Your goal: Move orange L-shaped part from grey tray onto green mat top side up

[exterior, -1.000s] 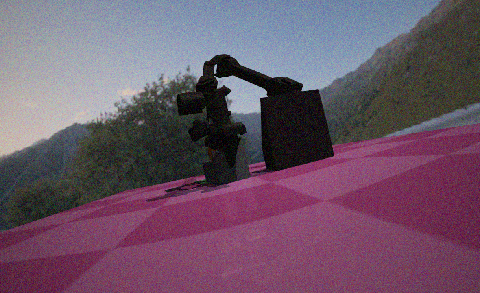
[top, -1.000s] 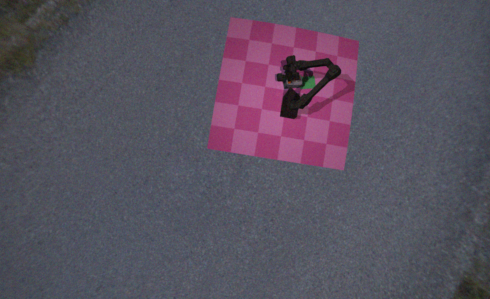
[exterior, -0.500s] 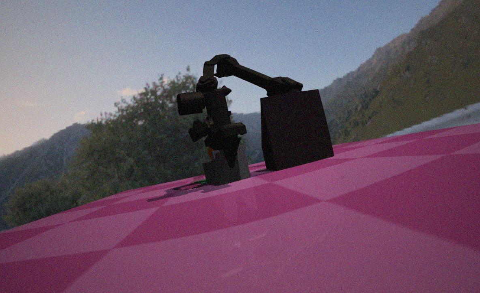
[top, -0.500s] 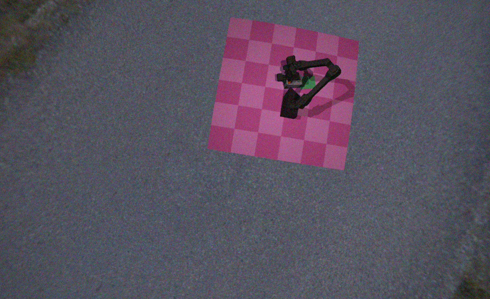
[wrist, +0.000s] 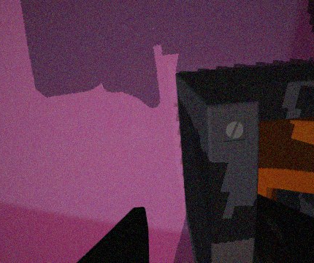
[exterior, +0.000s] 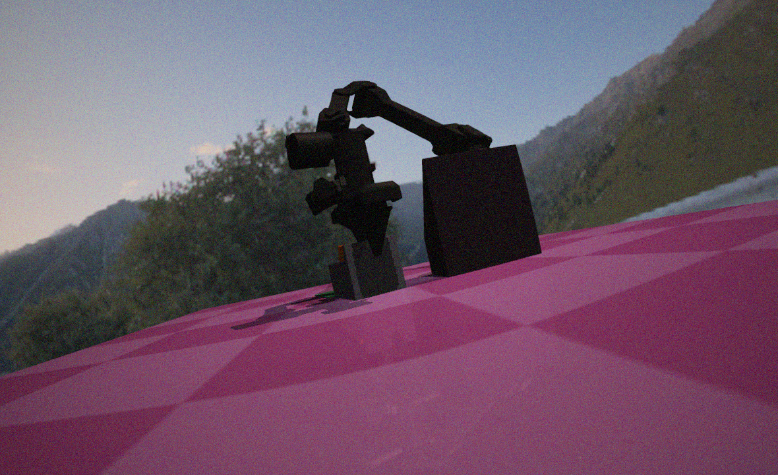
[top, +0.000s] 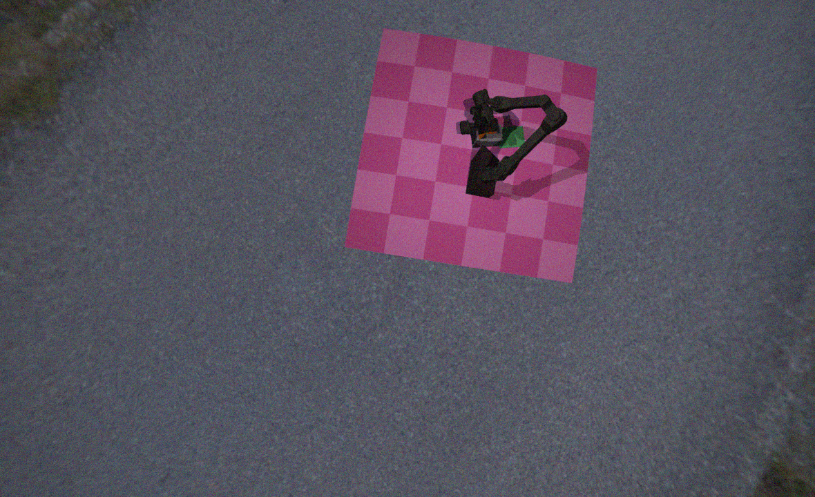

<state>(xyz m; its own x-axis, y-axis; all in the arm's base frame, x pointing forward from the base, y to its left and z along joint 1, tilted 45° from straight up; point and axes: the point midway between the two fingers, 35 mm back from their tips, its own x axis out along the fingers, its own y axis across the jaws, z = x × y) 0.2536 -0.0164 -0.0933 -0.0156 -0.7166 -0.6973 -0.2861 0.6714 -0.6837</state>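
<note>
Now: the orange L-shaped part 10 mm ahead of my gripper tip, 50 mm to the right of it and 20 mm below it. Round my gripper tip: green mat 60 mm ahead, 220 mm to the right, 80 mm below.
</note>
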